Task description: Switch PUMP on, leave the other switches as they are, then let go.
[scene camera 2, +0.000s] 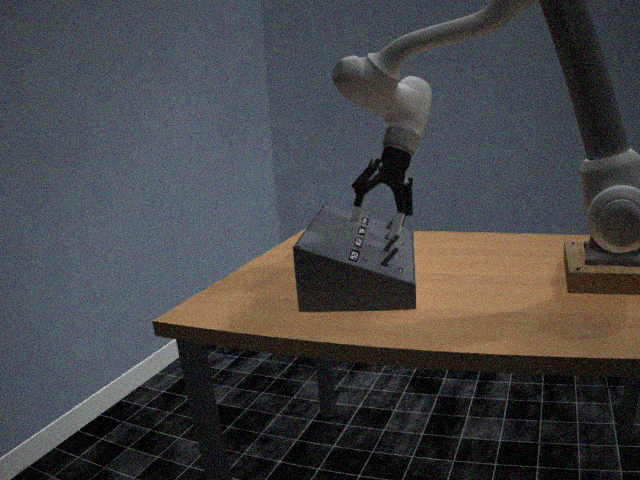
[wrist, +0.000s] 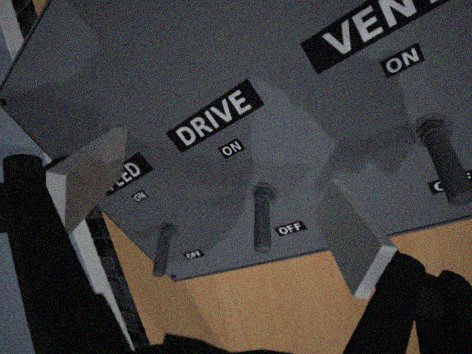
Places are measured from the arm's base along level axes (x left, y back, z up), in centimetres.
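Pixels of known places: gripper, fingertip midpoint: point(scene camera 2: 374, 230) point(wrist: 227, 176); arm's base, origin of the base link: point(scene camera 2: 616, 256).
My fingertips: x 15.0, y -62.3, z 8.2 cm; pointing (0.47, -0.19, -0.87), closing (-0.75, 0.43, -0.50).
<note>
Ahead of a thing's pixels: the offset from my fingertips to its top centre. Level surfaces: height alone.
The grey sloped switch box point(scene camera 2: 336, 281) point(wrist: 60, 45) stands on the table. My gripper point(scene camera 2: 377, 225) point(wrist: 227, 176) is open and empty, low over the far part of its panel; whether the tips touch it I cannot tell. In the wrist view the DRIVE lever @[dx -0.3, dy +4.4, dz -1.0 cm] point(wrist: 262, 220) lies between the fingers' lines, tilted to the OFF side. The FEED lever @[dx +11.2, dy +7.9, dz -1.0 cm] point(wrist: 163, 252) and the VENT lever @[dx -11.8, dy +0.9, dz -1.0 cm] point(wrist: 450, 167) also tilt to the OFF side. The left finger partly covers the FEED label @[dx +13.6, dy -0.1, dz -2.2 cm] point(wrist: 131, 171). The PUMP label does not show in the wrist view, and the labels are unreadable in the scene view.
The wooden table @[dz -13.6 cm] point(scene camera 2: 480, 330) point(wrist: 260, 310) carries the box near its left end. The robot's base point(scene camera 2: 599, 279) stands at the right. A blue-grey wall point(scene camera 2: 129, 129) rises at the left. Two near levers point(scene camera 2: 389, 256) point(scene camera 2: 391, 242) stick up from the panel beside the right finger.
</note>
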